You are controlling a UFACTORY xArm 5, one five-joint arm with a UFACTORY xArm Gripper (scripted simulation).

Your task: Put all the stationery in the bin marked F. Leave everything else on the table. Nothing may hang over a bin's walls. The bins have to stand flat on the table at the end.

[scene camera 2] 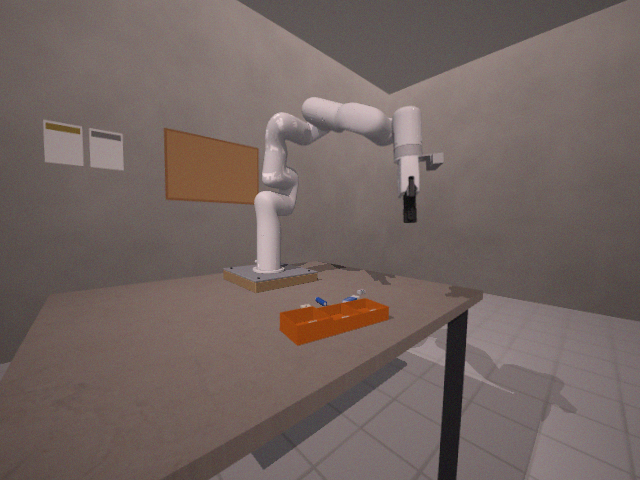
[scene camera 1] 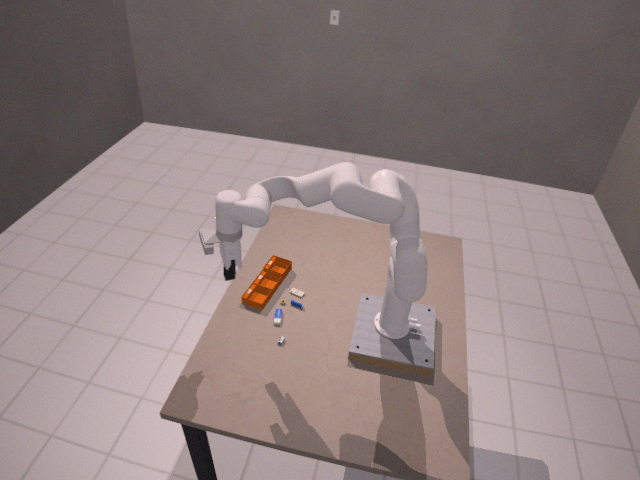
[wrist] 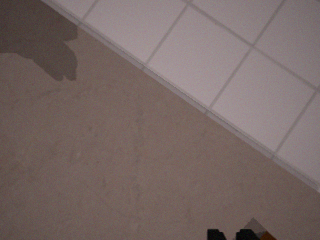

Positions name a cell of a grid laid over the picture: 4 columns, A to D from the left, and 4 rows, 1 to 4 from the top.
In view: an orange bin row (scene camera 2: B3).
The orange bin row shows as well in scene camera 1 (scene camera 1: B3).
